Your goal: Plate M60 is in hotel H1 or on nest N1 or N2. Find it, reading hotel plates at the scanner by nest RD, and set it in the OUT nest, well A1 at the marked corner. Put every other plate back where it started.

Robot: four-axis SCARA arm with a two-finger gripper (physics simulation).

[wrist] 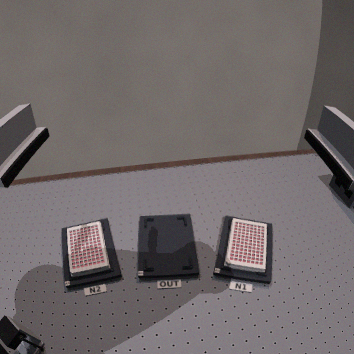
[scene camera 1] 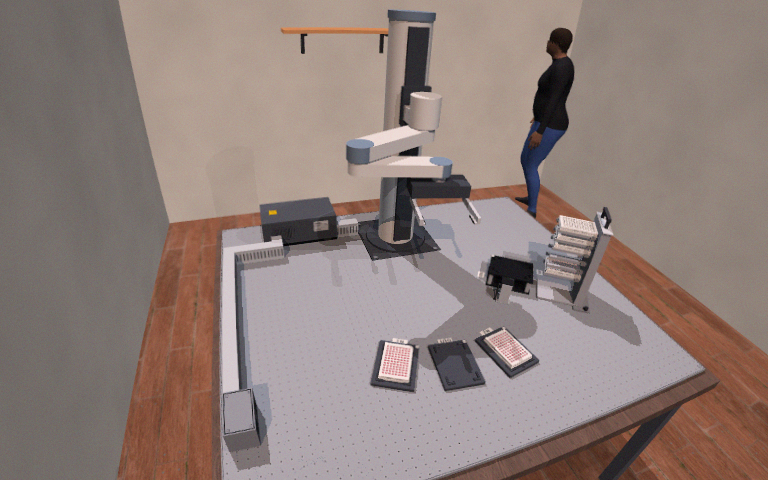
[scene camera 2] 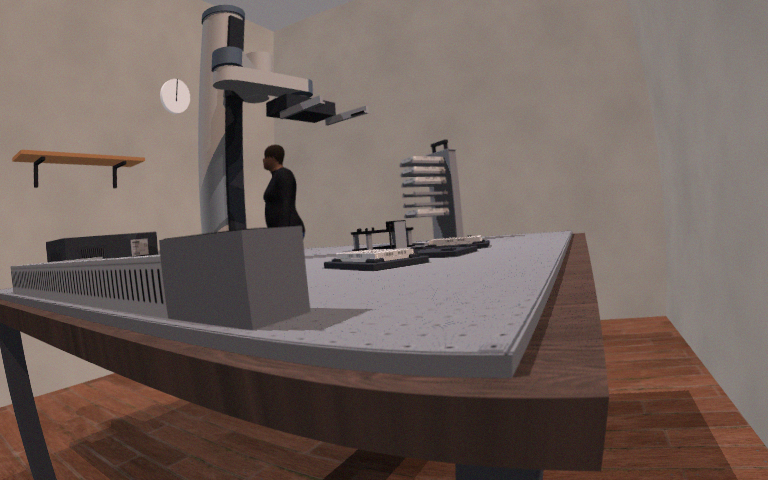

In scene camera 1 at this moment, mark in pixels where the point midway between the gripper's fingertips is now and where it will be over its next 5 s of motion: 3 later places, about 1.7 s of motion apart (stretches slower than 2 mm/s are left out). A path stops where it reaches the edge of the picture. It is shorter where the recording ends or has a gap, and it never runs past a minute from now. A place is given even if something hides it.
My gripper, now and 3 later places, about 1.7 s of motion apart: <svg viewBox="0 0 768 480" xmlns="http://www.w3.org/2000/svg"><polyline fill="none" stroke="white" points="450,222 494,319 416,327 415,258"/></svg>
